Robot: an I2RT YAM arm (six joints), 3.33 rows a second.
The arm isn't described. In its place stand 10 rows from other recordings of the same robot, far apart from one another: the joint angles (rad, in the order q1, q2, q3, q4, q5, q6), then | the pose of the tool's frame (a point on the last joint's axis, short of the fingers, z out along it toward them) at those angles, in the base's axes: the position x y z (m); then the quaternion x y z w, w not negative.
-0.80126, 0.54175, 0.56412, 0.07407, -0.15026, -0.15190 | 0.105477 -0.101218 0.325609 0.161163 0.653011 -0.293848 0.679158
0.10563, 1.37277, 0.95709, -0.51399, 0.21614, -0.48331 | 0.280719 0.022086 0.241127 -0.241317 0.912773 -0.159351 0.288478
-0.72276, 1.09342, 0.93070, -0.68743, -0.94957, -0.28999 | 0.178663 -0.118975 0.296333 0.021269 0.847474 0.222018 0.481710
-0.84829, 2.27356, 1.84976, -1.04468, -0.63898, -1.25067 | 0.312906 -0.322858 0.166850 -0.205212 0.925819 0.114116 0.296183
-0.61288, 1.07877, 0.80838, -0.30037, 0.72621, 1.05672 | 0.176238 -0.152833 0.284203 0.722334 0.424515 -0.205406 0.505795
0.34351, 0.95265, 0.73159, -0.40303, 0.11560, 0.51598 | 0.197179 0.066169 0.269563 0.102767 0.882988 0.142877 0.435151
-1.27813, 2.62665, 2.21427, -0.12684, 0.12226, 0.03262 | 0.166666 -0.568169 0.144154 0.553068 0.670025 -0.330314 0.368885
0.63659, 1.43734, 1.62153, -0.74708, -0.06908, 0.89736 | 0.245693 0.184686 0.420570 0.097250 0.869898 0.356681 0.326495
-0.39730, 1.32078, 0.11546, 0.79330, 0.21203, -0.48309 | 0.179657 -0.083511 0.118348 0.022201 0.833819 -0.312099 0.454805
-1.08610, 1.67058, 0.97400, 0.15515, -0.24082, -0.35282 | 0.177936 -0.319677 0.209065 0.254580 0.827909 -0.243395 0.436479
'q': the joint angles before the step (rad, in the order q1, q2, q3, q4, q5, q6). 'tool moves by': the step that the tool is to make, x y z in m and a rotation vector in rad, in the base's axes. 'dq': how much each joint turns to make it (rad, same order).
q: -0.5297, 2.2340, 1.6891, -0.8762, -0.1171, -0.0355
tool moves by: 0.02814, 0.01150, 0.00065, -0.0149, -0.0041, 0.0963
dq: 0.0530, 0.0741, 0.1285, -0.0487, 0.0044, -0.0448
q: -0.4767, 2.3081, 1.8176, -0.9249, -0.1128, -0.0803
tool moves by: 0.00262, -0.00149, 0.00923, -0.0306, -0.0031, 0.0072
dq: 0.0016, -0.0036, 0.0307, -0.0184, 0.0245, -0.0097
